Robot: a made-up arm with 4 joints.
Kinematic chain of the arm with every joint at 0, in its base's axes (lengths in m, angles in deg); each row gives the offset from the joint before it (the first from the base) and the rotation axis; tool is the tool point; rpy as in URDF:
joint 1: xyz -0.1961 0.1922 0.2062 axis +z
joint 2: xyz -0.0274 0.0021 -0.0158 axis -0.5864 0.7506 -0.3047
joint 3: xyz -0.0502 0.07 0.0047 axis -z
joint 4: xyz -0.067 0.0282 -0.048 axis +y
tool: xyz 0.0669 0.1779 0.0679 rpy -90 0 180
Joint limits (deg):
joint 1: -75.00..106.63
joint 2: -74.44..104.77
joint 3: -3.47..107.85
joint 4: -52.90..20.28
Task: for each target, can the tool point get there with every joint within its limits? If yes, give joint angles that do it. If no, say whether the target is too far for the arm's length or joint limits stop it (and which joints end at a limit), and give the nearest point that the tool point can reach.
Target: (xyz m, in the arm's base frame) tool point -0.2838 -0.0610 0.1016
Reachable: no: joint limits stop it (at a limit: joint 2, joint 3, joint 4) | nearest point -0.3060 -0.1251 0.1928 | short by 0.114 m
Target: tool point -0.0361 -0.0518 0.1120
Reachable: no: joint limits stop it (at a limit: joint 1, joint 4) | nearest point -0.0744 0.0647 0.1292 | short by 0.124 m
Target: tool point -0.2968 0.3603 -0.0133
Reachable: yes | joints 17.88 89.20 8.10 -5.80
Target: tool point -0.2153 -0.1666 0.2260
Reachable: no: joint limits stop it (at a limit: joint 1, joint 2) | nearest point -0.2599 -0.1340 0.2060 | short by 0.059 m
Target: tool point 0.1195 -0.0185 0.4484
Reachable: no: too far | nearest point -0.0203 0.1416 0.2994 | short by 0.260 m
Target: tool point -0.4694 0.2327 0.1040
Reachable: yes | joints 82.91 45.10 22.89 -40.78
